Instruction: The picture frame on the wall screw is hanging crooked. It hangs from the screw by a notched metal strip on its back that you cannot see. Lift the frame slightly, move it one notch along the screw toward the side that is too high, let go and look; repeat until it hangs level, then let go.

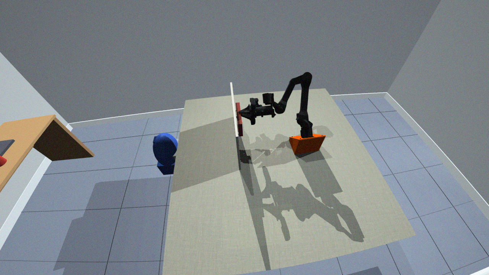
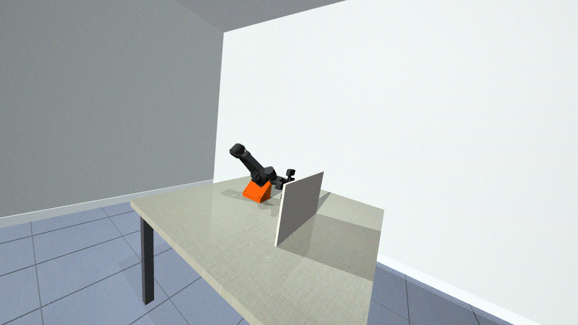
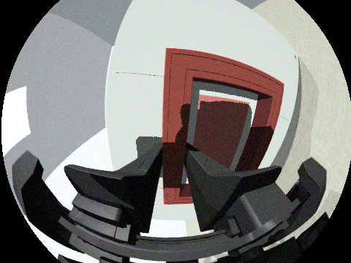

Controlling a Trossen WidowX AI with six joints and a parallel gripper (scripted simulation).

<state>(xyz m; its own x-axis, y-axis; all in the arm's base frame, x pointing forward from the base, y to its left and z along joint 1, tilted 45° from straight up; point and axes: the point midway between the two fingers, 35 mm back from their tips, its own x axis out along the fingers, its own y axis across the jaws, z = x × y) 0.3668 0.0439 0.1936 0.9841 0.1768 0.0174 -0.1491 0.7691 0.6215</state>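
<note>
My gripper tip is now 10 mm short of the dark red picture frame and 50 mm above it. Round my gripper tip: white wall panel: 20 mm ahead, 20 mm to the left, 70 mm below.
</note>
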